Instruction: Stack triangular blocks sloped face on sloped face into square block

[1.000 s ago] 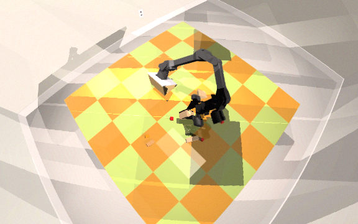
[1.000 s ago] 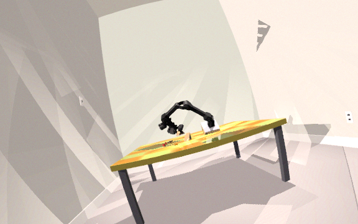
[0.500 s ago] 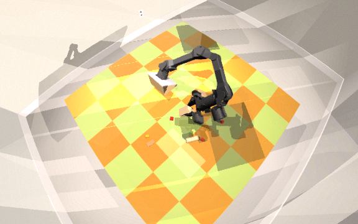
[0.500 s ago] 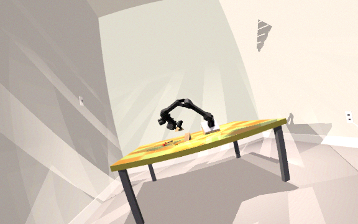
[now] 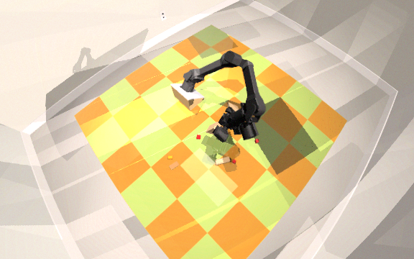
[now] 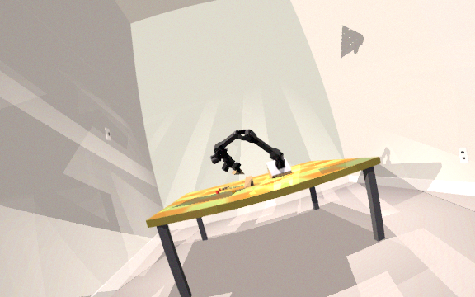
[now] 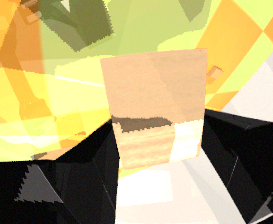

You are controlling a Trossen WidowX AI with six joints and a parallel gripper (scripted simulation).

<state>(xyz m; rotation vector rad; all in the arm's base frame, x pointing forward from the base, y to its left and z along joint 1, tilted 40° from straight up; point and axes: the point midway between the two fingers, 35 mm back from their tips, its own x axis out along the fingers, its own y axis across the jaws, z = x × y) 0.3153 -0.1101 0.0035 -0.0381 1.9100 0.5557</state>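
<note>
Now: the tan triangular block 1 cm above my gripper tip. Also, from my gripper tip: flat tan piece (5 cm behind, 26 cm to the right, 10 cm below).
</note>
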